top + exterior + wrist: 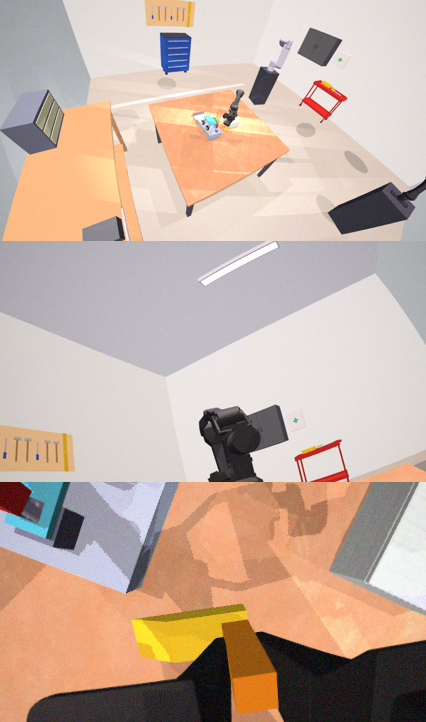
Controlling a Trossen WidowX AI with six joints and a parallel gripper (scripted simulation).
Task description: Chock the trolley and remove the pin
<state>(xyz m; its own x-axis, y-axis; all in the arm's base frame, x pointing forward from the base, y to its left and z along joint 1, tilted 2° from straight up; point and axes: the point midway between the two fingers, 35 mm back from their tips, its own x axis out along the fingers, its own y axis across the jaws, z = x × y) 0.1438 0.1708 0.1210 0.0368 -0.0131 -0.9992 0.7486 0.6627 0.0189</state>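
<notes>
Now: gripper tip 17 cm short of the trolley, 10 cm to the left of it and 4 cm above it. Round my gripper tip: red-headed stop pin (13 cm ahead, 2 cm below); yellow chock (2 cm ahead, 1 cm to the left, 1 cm below); grey ramp (17 cm ahead, 10 cm to the right, 10 cm below).
</notes>
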